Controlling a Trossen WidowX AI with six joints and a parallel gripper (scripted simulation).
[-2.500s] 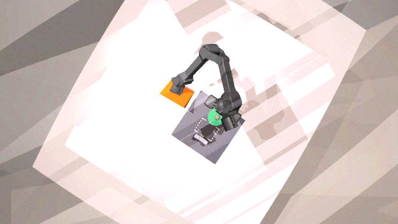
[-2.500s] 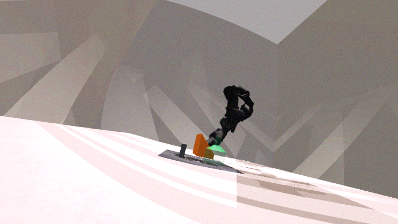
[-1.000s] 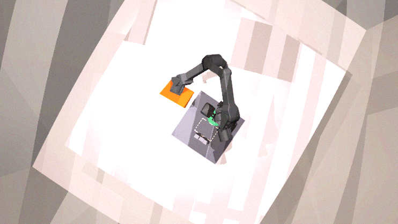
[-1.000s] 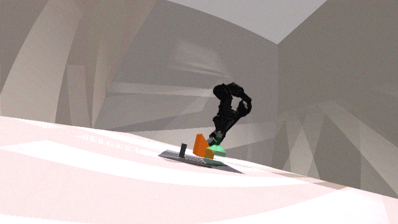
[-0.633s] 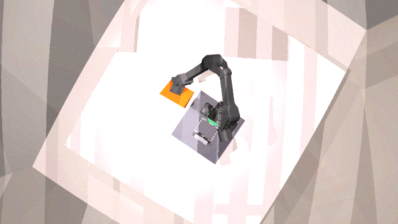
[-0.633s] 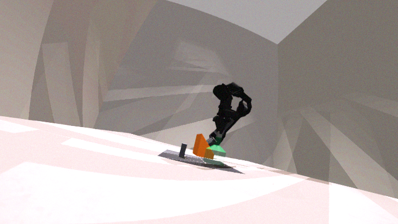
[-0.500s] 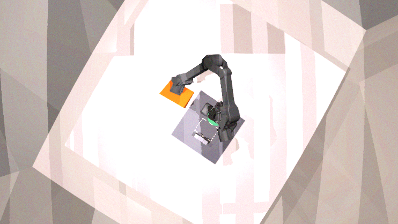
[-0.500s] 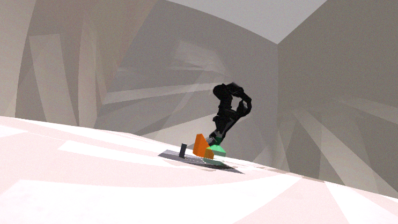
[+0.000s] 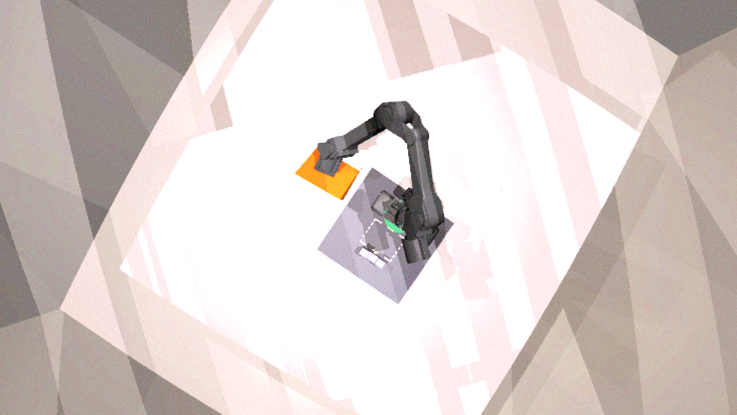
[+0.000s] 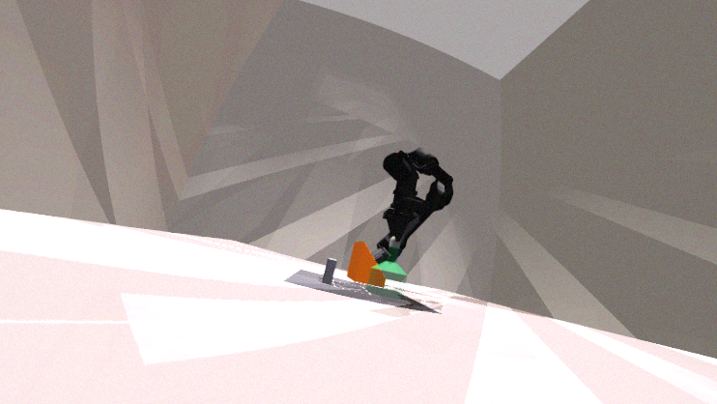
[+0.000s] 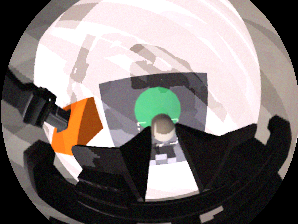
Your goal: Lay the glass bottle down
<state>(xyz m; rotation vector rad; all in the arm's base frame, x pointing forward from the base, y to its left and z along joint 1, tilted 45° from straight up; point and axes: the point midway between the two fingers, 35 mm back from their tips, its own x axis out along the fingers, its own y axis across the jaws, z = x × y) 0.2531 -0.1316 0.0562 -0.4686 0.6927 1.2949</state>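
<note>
Now: the green glass bottle 5 cm below my gripper tip. From my gripper tip the other things lie so: dark grey mat: 2 cm behind, 8 cm to the right, 14 cm below.
</note>
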